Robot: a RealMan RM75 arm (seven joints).
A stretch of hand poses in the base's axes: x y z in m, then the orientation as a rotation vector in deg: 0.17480, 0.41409, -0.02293, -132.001, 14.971, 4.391; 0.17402, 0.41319, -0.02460, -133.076, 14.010, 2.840; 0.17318, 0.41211, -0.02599, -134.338, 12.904, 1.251; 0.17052, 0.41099, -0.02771, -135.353, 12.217, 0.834; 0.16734, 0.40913, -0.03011, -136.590, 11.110, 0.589; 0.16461, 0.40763, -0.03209, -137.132, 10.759, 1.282; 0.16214, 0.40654, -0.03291, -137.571, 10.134, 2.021; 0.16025, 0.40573, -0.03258, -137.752, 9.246, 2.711; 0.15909, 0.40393, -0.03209, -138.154, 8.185, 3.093; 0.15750, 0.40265, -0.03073, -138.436, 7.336, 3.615; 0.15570, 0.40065, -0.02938, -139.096, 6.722, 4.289; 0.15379, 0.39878, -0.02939, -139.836, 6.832, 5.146; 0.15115, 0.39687, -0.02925, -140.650, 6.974, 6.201; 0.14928, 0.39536, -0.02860, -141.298, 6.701, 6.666; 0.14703, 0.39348, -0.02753, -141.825, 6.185, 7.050; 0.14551, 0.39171, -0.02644, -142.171, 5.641, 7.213; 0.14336, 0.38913, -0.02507, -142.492, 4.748, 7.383; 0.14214, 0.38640, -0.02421, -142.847, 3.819, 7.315; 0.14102, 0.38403, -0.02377, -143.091, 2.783, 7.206; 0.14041, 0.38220, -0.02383, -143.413, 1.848, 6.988
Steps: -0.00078, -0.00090, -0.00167, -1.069, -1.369, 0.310; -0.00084, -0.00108, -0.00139, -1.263, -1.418, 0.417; -0.00266, -0.00112, -0.00172, -0.986, -0.449, 0.445; -0.00318, -0.00186, -0.00240, -1.174, -0.432, 0.809; -0.00273, -0.00150, -0.00198, -0.481, 0.428, 0.483; -0.00247, -0.00109, -0.00082, -0.363, 0.377, 0.685; -0.00189, -0.00081, 0.00033, -0.098, 0.256, 0.843; -0.00116, -0.00180, 0.00049, -0.325, -0.007, 0.895; -0.00159, -0.00128, 0.00136, -0.220, 0.150, 0.772; -0.00180, -0.00200, 0.00135, -0.612, 0.331, 0.663; -0.00191, -0.00187, -0.00001, -0.736, 0.657, 0.193; -0.00264, -0.00191, 0.00014, -0.815, 0.805, 0.226; -0.00187, -0.00151, 0.00065, -0.627, 0.268, 0.359; -0.00225, -0.00188, 0.00107, -0.491, 0.147, 0.503; -0.00152, -0.00177, 0.00109, -0.309, -0.019, 0.455; -0.00215, -0.00258, 0.00137, -0.265, -0.099, 0.704; -0.00122, -0.00273, 0.00086, -0.297, -0.279, 0.672; -0.00112, -0.00237, 0.00044, -0.185, -0.332, 0.731; -0.00061, -0.00183, -0.00006, -0.271, -0.387, 0.636
